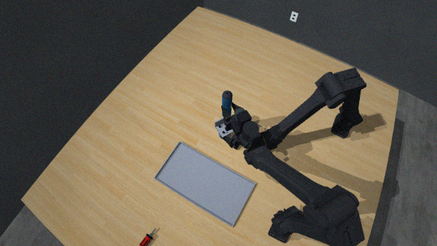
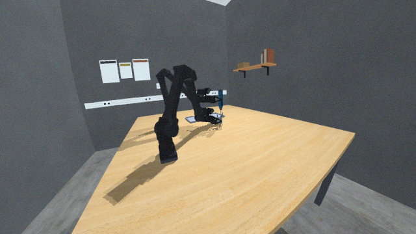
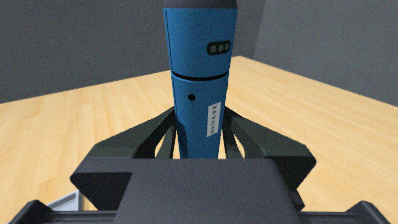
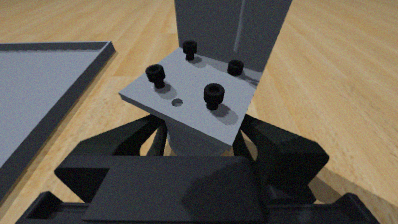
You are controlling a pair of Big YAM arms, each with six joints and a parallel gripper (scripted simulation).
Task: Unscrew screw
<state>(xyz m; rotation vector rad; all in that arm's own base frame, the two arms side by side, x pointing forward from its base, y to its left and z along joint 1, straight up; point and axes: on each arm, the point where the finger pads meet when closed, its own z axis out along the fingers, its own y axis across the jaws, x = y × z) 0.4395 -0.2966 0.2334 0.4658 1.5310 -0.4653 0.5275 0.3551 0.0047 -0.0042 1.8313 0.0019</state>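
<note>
My right hand is 1 cm below the joint module. Round my right hand: grey bracket (5 cm above); then grey tray (8 cm behind, 25 cm to the left, 2 cm below).
</note>
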